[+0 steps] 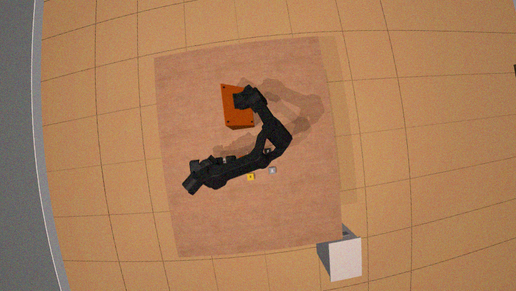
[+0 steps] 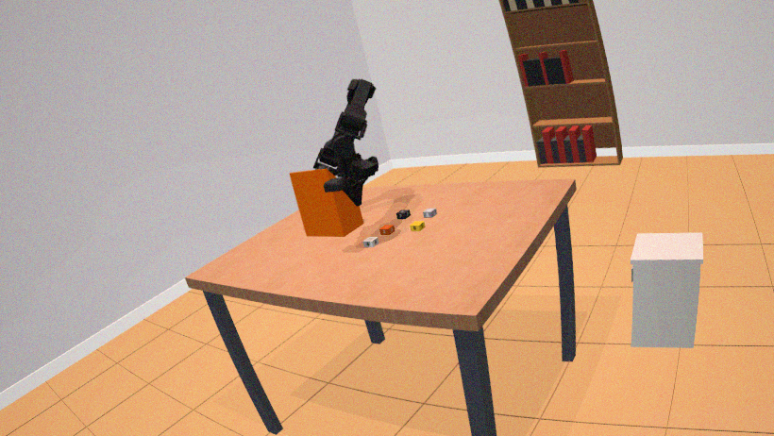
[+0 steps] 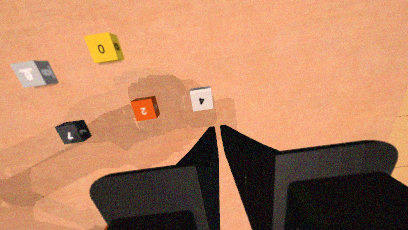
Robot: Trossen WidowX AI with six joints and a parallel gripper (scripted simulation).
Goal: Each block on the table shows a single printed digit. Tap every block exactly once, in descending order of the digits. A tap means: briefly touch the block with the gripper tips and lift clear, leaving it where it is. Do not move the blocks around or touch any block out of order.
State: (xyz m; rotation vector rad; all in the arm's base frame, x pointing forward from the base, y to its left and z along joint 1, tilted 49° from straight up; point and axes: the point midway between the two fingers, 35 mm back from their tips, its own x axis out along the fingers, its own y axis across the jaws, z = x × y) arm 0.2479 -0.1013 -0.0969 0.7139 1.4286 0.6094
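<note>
The orange block lies 12 cm below my gripper tip and 10 cm to the left of it. From my gripper tip the other things lie so: black block 23 cm to the left, 12 cm below, 1 cm behind; yellow block 13 cm to the left, 12 cm below, 9 cm ahead; white block 12 cm below, 1 cm to the left.
</note>
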